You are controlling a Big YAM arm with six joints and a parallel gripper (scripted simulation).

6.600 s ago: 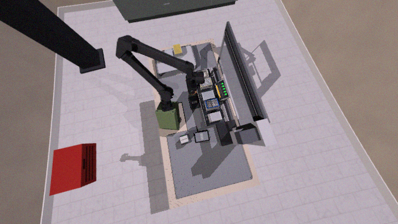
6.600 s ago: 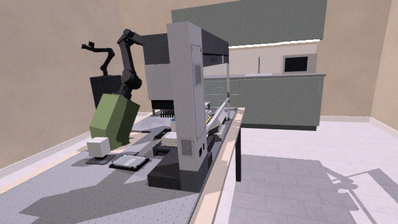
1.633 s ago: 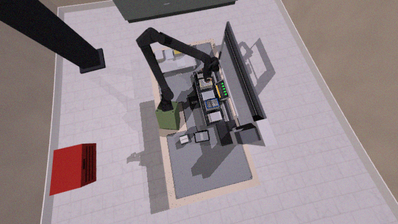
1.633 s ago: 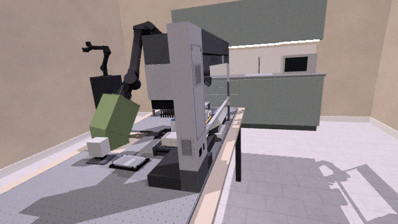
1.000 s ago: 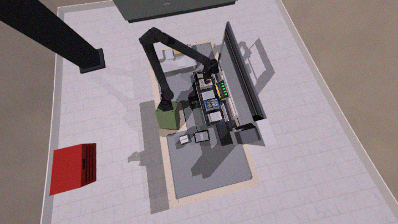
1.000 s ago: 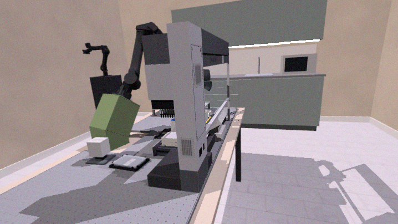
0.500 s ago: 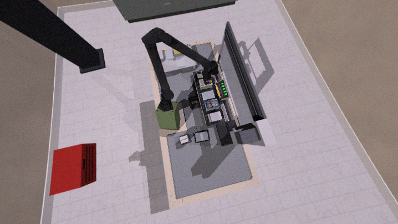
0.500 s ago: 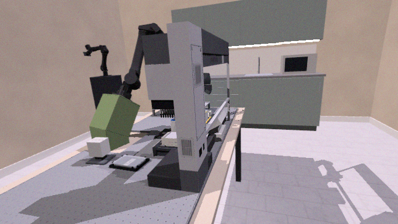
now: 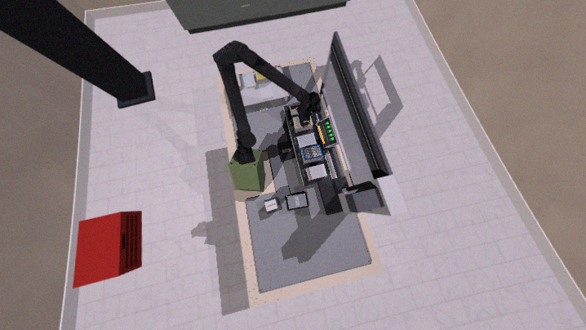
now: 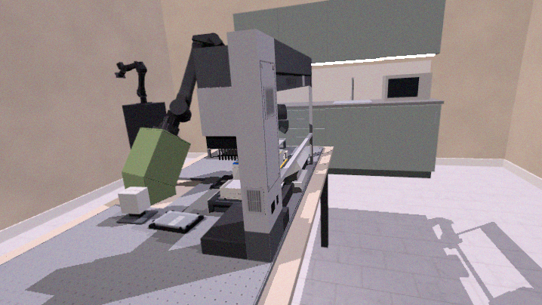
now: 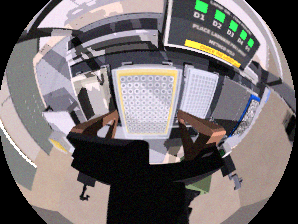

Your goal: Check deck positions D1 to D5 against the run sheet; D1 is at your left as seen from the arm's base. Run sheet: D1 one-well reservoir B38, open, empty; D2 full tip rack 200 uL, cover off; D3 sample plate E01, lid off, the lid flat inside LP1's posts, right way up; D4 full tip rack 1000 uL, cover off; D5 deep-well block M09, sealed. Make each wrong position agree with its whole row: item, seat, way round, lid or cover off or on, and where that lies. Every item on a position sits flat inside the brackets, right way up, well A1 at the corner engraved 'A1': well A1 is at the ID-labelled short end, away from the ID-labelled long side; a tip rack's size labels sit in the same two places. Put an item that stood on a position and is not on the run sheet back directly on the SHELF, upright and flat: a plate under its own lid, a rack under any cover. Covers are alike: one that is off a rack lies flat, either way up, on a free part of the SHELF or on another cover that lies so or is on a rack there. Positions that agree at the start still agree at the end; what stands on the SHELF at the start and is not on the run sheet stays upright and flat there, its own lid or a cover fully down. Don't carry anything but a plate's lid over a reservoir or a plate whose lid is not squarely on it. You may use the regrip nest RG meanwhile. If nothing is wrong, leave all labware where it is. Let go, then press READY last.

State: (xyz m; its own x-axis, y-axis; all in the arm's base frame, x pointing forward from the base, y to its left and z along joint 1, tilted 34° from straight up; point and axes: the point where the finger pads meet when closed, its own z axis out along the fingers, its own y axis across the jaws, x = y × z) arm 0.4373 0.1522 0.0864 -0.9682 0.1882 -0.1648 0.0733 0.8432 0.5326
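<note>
My hand is 3 cm above the yellow-framed tip rack and 1 cm past it. From my hand the other things lie so: one-well reservoir 12 cm to the left, 7 cm below, 1 cm ahead; white block 37 cm to the right, 6 cm below, 3 cm behind; blue-framed tip rack 25 cm to the right, 2 cm behind, 1 cm below.
</note>
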